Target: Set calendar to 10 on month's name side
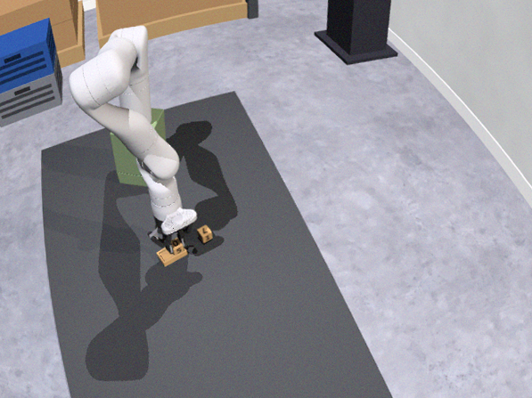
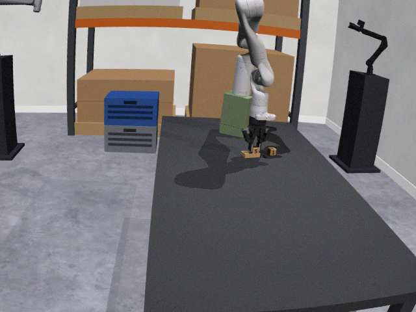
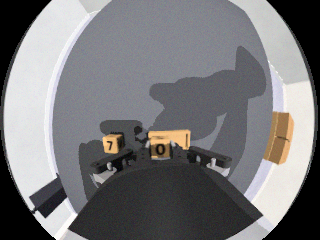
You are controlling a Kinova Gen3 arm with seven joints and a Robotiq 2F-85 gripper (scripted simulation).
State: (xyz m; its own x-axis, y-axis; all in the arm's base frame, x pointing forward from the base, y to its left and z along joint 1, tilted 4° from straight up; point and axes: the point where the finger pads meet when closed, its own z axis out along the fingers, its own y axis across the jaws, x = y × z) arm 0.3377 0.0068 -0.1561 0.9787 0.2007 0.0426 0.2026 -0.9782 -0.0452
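Right now the wooden calendar tray is 3 cm below my hand and 2 cm to the right of it.
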